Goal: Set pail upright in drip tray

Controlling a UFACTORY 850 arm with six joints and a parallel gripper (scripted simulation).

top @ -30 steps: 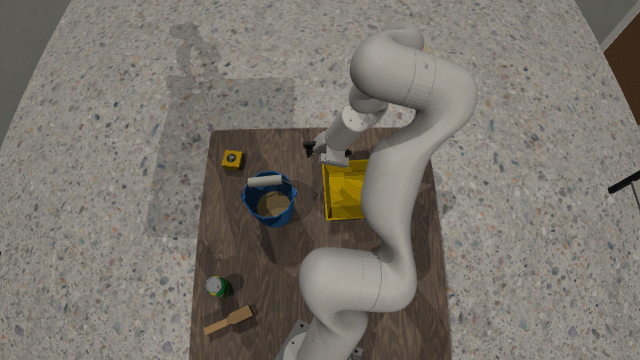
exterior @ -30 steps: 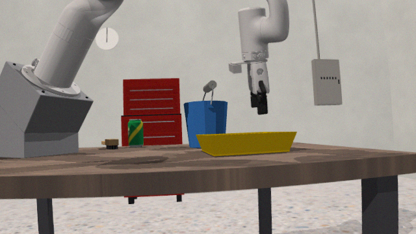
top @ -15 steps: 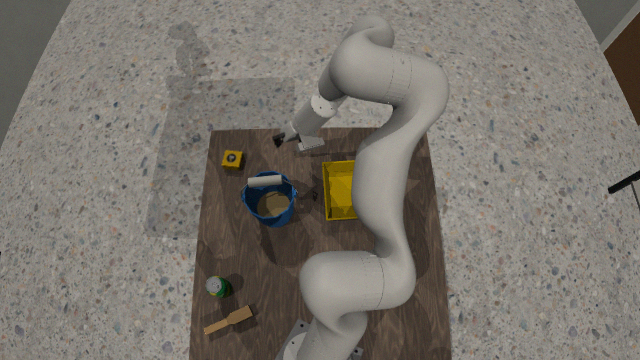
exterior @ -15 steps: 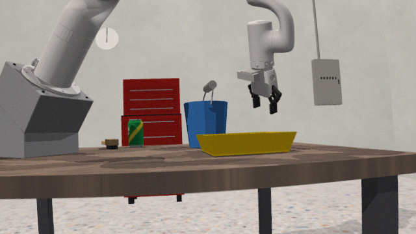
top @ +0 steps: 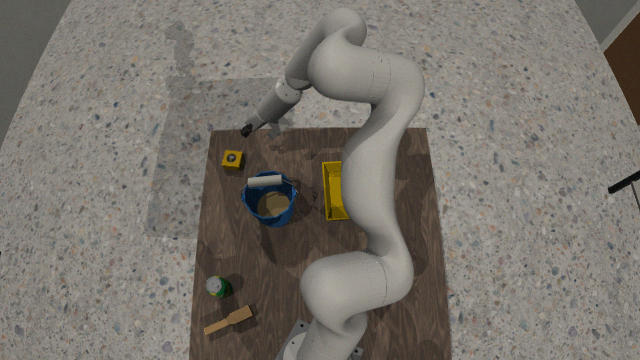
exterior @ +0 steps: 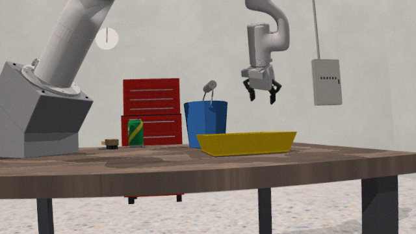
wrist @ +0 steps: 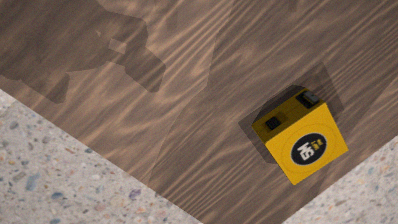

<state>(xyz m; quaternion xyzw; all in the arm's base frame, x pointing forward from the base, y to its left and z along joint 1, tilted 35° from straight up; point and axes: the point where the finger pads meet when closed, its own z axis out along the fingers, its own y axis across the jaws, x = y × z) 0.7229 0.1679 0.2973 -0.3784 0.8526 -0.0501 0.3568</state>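
My gripper is now 250 mm past the pail handle, 10 mm to the left of it and 20 mm below it. Round my hand: yellow drip tray: 260 mm behind, 310 mm to the right, 170 mm below; then blue pail: 250 mm behind, 10 mm to the right, 40 mm below.
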